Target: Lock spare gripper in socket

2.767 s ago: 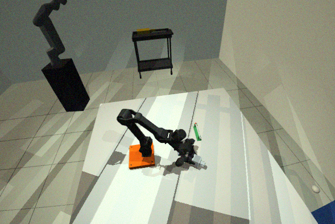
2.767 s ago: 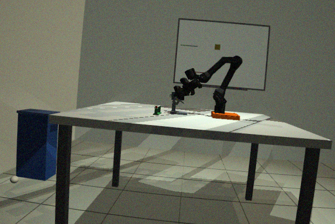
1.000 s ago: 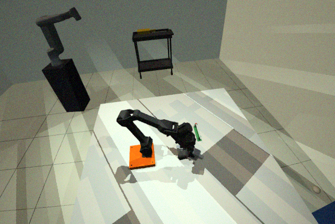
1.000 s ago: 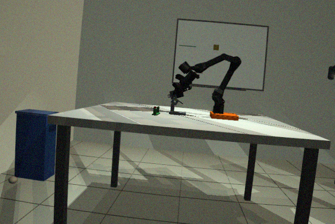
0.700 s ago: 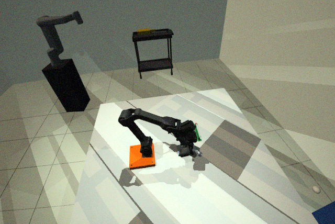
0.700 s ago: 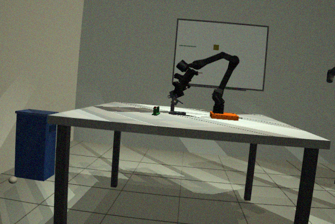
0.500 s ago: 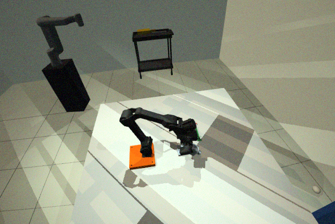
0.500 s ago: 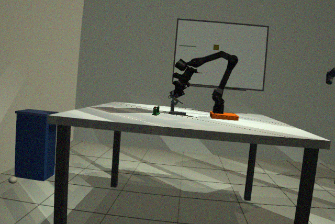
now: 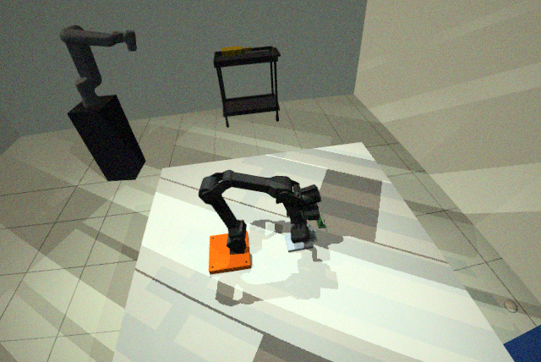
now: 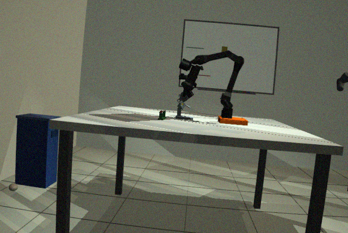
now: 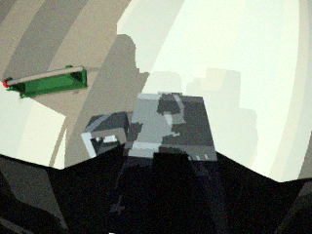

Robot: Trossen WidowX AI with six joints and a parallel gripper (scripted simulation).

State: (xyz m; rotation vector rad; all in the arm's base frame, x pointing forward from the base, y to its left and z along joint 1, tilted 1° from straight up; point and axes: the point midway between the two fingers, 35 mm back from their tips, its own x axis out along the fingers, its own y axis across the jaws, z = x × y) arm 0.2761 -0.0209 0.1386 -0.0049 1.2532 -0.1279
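Now: gripper tip 190 mm to the right of the green bracket, 120 mm above it and 90 mm short of it. Also, from my gripper tip: socket 90 mm below, 50 mm to the left, 10 mm behind; then spare gripper right at my gripper tip.
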